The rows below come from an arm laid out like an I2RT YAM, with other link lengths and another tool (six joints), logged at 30 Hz.
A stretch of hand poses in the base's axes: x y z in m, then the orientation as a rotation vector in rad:
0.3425 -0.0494 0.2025 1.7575 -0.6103 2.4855
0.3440 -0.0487 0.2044 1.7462 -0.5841 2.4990
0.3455 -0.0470 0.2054 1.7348 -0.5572 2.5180
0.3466 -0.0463 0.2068 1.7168 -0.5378 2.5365
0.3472 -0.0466 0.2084 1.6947 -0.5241 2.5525
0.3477 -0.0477 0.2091 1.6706 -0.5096 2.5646
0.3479 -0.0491 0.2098 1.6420 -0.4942 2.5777
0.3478 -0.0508 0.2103 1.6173 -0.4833 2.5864
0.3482 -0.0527 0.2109 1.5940 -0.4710 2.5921
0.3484 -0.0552 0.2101 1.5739 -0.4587 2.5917
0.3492 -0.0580 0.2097 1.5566 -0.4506 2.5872
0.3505 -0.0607 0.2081 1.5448 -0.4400 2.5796
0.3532 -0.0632 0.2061 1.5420 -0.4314 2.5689
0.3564 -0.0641 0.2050 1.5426 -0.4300 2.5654
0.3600 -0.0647 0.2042 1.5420 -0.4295 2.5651
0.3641 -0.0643 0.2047 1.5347 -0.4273 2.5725
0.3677 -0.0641 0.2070 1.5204 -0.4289 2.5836
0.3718 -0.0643 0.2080 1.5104 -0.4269 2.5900
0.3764 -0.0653 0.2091 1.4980 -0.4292 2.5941
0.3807 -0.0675 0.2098 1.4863 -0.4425 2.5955
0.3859 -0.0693 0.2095 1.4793 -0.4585 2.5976
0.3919 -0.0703 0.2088 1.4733 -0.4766 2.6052
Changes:
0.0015 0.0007 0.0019 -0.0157 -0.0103 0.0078
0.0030 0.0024 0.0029 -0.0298 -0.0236 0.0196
0.0041 0.0031 0.0043 -0.0414 -0.0396 0.0259
0.0047 0.0028 0.0059 -0.0516 -0.0564 0.0272
0.0052 0.0017 0.0066 -0.0640 -0.0722 0.0252
0.0054 0.0003 0.0073 -0.0780 -0.0904 0.0220
0.0053 -0.0014 0.0078 -0.0894 -0.1050 0.0171
0.0057 -0.0033 0.0084 -0.1023 -0.1176 0.0115
0.0059 -0.0058 0.0076 -0.1163 -0.1259 0.0036
0.0067 -0.0086 0.0072 -0.1284 -0.1311 -0.0065
0.0080 -0.0113 0.0056 -0.1414 -0.1323 -0.0151
0.0107 -0.0138 0.0036 -0.1515 -0.1279 -0.0215
0.0139 -0.0147 0.0025 -0.1535 -0.1258 -0.0232
0.0175 -0.0153 0.0017 -0.1541 -0.1259 -0.0236
0.0216 -0.0149 0.0022 -0.1550 -0.1329 -0.0219
0.0252 -0.0147 0.0045 -0.1543 -0.1450 -0.0223
0.0293 -0.0149 0.0055 -0.1563 -0.1527 -0.0226
0.0339 -0.0159 0.0066 -0.1571 -0.1605 -0.0268
0.0382 -0.0181 0.0073 -0.1520 -0.1670 -0.0354
0.0434 -0.0199 0.0070 -0.1434 -0.1718 -0.0417
0.0494 -0.0209 0.0063 -0.1311 -0.1789 -0.0441

